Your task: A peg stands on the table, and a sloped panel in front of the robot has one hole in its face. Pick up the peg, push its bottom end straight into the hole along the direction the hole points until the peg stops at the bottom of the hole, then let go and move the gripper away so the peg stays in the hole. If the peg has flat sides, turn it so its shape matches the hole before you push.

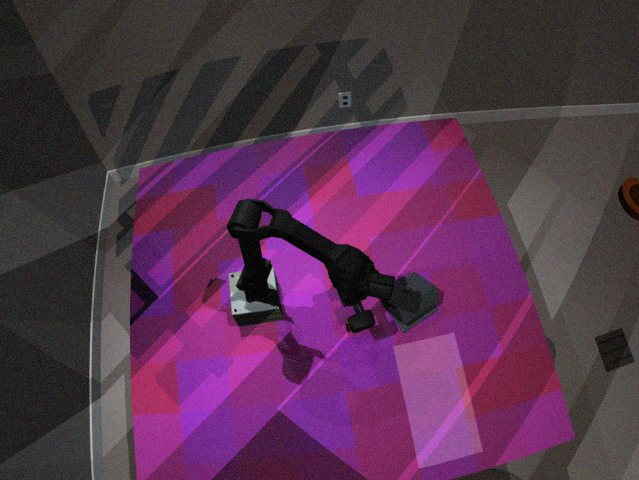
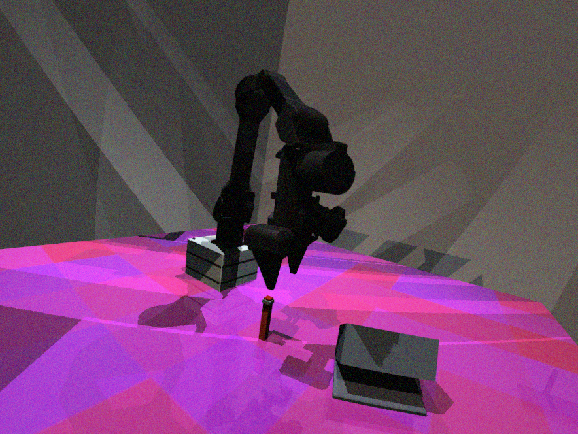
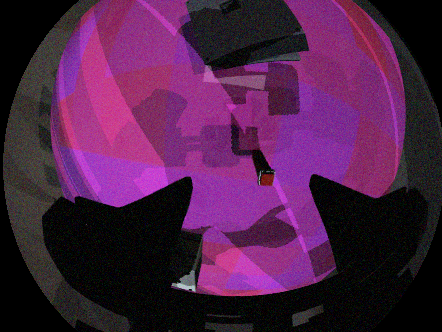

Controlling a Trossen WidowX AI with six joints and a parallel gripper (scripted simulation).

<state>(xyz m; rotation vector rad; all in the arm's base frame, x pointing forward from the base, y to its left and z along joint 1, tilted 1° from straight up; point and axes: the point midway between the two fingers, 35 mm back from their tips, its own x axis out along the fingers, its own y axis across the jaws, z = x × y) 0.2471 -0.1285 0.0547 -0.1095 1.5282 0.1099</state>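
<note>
Right now my gripper tip is 50 mm above the red peg, 20 mm to the left of it and 10 mm past it. The rest, counted from my gripper tip: sloped panel: 180 mm ahead, 60 mm below, 20 mm to the left.
</note>
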